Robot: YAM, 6 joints.
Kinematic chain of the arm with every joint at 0, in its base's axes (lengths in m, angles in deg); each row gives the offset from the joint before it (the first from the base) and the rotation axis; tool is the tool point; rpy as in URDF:
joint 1: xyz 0 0 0.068 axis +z
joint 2: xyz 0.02 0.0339 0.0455 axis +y
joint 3: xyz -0.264 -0.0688 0 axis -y
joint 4: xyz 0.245 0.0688 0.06 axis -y
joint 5: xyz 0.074 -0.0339 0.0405 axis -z
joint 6: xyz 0.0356 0 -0.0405 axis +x
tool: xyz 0 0 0 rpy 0 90 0
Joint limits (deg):
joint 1: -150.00..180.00
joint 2: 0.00..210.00
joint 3: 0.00..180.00
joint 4: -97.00..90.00
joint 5: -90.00..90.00
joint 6: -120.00..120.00
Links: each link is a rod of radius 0.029 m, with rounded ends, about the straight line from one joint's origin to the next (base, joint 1, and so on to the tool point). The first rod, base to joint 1, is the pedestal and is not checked.
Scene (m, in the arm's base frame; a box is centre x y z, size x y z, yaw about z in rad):
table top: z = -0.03
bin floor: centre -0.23 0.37 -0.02 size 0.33 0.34 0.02 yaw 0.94
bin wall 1: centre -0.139 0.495 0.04 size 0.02 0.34 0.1 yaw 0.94
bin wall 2: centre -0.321 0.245 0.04 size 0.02 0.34 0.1 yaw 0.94
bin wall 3: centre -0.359 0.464 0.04 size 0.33 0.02 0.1 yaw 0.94
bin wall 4: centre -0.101 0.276 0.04 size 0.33 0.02 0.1 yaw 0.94
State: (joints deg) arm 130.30 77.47 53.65 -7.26 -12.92 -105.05
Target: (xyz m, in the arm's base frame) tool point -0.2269 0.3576 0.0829
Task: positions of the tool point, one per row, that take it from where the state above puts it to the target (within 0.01 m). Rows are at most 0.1 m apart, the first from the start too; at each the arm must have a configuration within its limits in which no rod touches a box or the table.
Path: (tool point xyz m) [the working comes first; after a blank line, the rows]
Joints at the target: 121.49 123.54 69.33 1.25 -10.83 -105.05
Straight joint move there: clear.

1: -0.2177 0.2653 0.2362
2: -0.2271 0.3012 0.1926
3: -0.2302 0.3327 0.1411
4: -0.2269 0.3576 0.0829

